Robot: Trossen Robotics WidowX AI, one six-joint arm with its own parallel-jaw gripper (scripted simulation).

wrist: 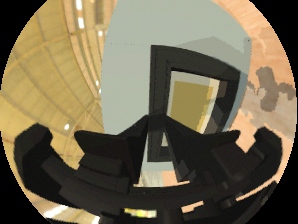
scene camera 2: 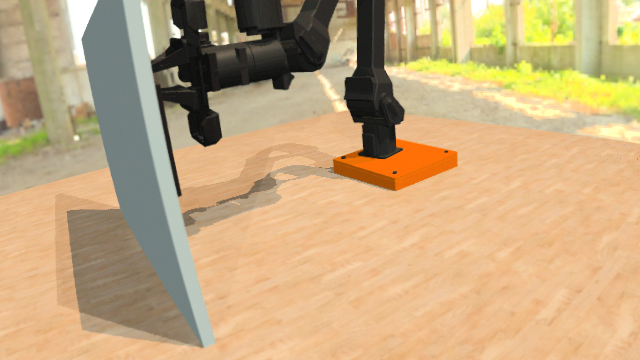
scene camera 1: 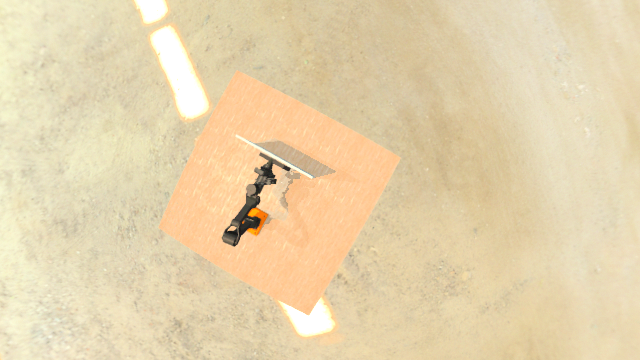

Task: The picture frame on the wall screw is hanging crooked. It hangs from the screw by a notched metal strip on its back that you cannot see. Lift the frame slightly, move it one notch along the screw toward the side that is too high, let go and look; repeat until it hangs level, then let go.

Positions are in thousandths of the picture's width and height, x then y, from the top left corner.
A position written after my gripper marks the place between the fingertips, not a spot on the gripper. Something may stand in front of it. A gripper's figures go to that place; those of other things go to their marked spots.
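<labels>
My gripper (wrist: 522, 525) sits 10 cm from the lens, while a picture frame (wrist: 643, 391) that I also see is 11 cm from the lens.
</labels>
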